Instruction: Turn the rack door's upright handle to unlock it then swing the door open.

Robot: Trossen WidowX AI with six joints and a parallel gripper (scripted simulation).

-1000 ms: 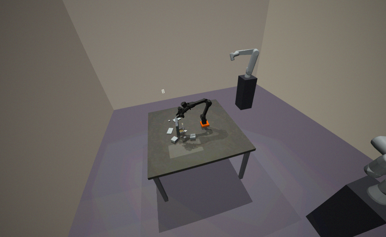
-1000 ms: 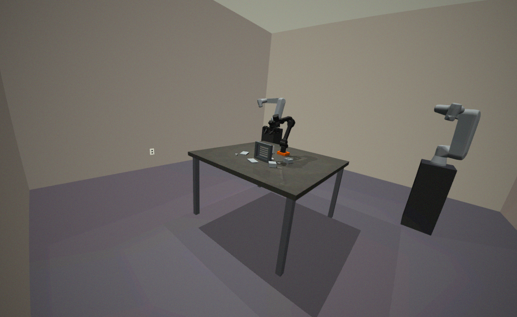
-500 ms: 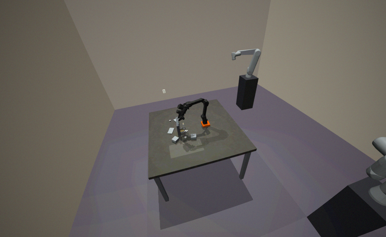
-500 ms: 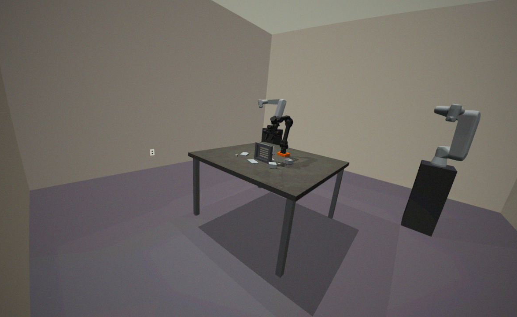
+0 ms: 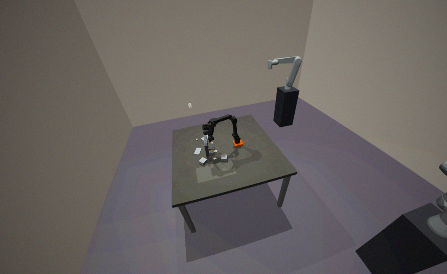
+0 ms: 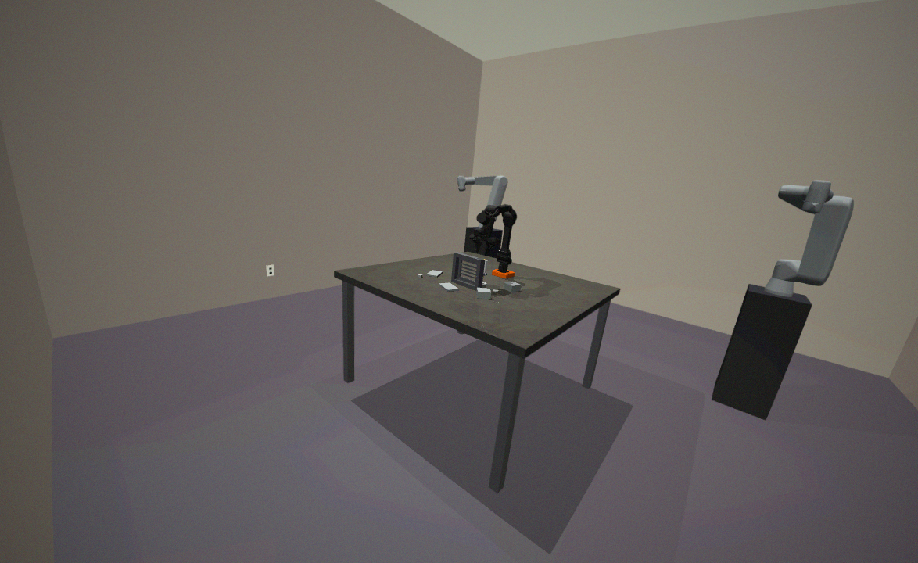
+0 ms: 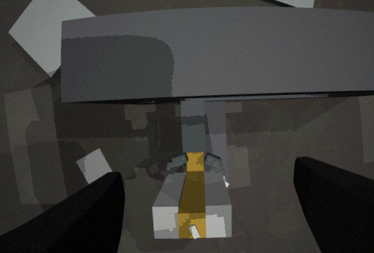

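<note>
The door handle lies 100 mm below my gripper tip, 40 mm behind it and 10 mm to the left of it. Also, from my gripper tip: grey box: 170 mm below, 130 mm to the left, 120 mm ahead; then flat plate: 190 mm below, 160 mm ahead, 80 mm to the right.
</note>
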